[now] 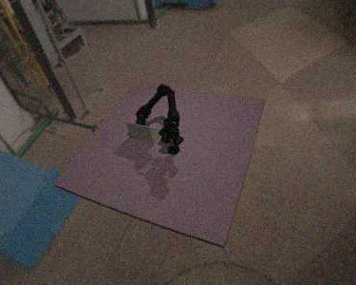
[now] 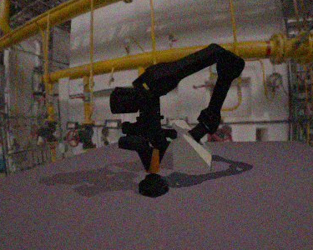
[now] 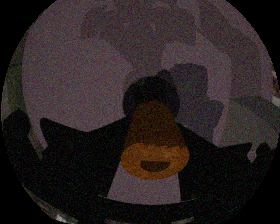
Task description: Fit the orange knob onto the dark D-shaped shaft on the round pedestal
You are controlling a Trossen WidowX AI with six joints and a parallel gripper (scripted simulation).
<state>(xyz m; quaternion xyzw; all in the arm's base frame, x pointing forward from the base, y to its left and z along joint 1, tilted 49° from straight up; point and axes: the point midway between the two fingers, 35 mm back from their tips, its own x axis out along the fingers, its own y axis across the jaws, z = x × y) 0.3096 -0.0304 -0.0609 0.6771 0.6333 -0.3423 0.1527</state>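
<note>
Now: the pedestal 4 cm below my gripper tip. The rest, counted from my gripper tip: orange knob 2 cm above.
</note>
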